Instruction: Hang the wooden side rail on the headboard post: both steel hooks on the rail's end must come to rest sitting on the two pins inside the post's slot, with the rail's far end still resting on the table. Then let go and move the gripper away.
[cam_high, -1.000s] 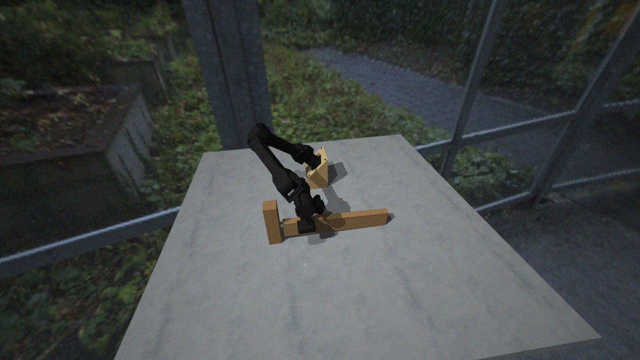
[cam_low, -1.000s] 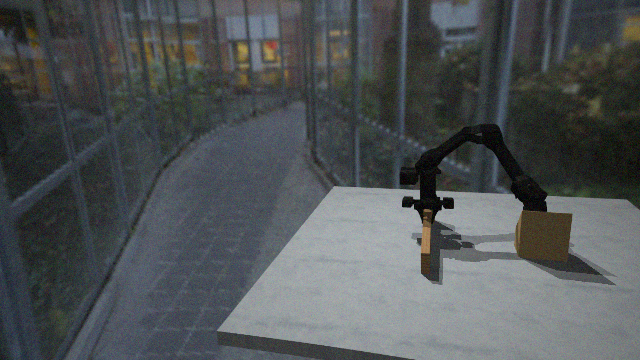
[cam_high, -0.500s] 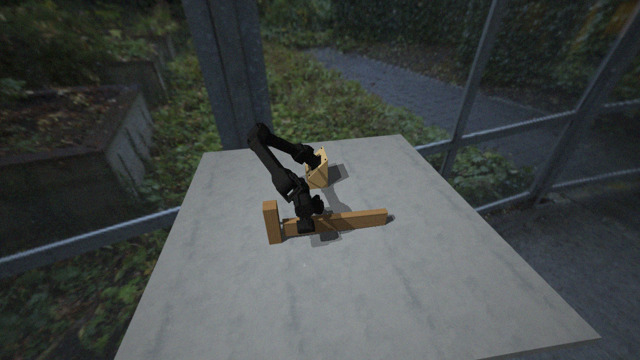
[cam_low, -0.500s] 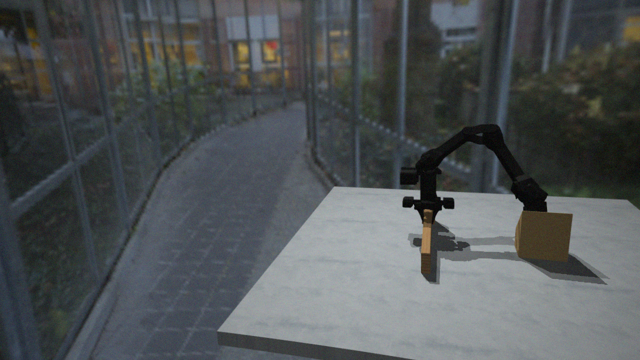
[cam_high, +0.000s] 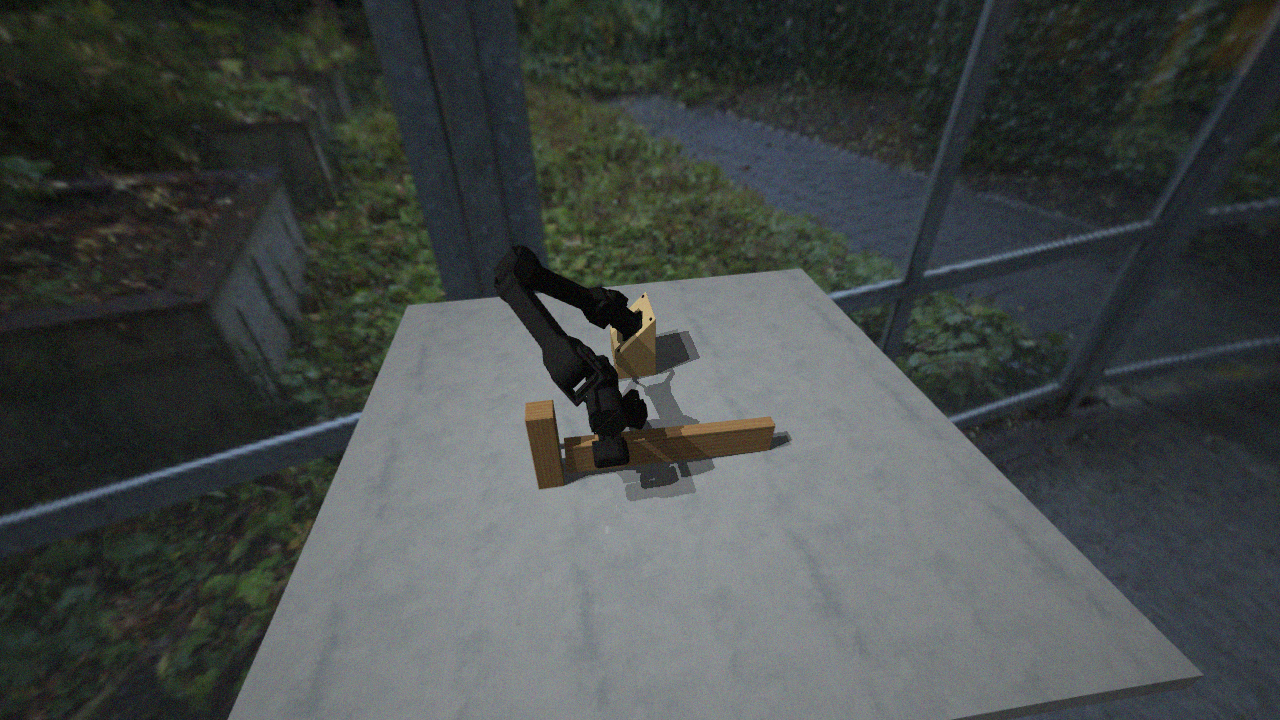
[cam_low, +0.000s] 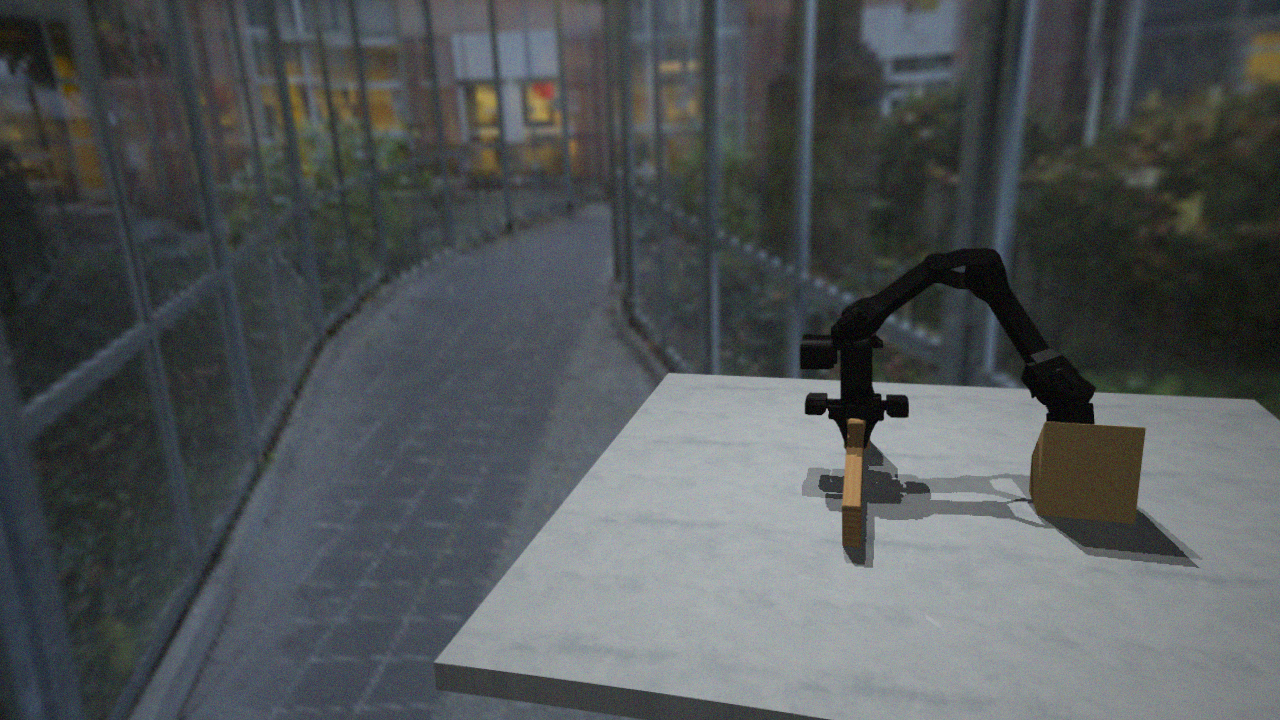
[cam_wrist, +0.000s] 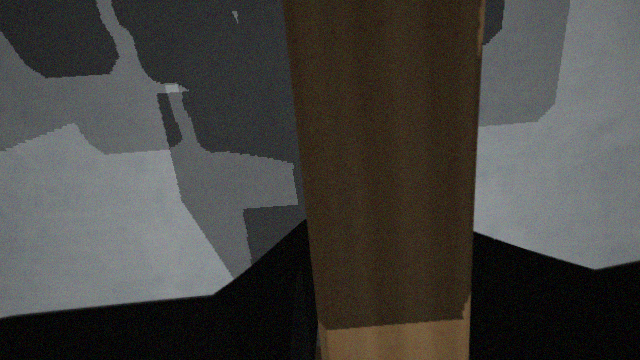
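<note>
Right now my gripper tip is 11 cm to the left of the wooden headboard post, 4 cm below it and 2 cm short of it.
</note>
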